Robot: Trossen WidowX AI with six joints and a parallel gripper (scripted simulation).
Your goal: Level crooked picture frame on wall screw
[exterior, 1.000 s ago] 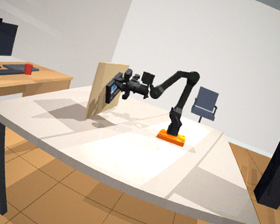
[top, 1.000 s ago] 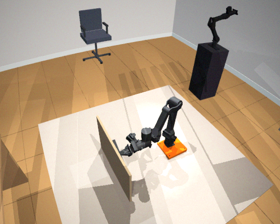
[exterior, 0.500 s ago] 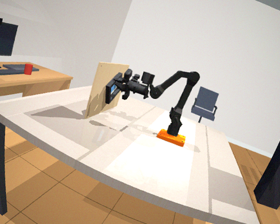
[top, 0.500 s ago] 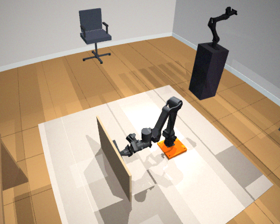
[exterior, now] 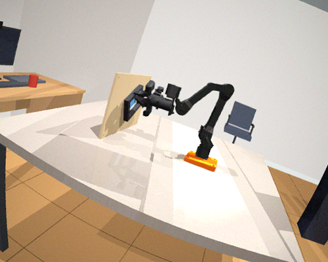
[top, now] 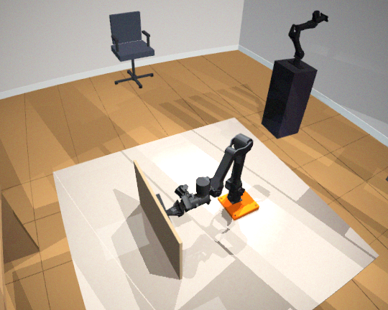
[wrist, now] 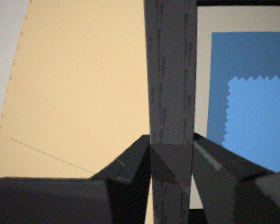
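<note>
The picture frame lies 5 cm below my gripper tip, 3 cm to the right of it and 1 cm ahead of it. The rest, counted from my gripper tip: wall board 5 cm below, 2 cm to the right, 2 cm ahead.
</note>
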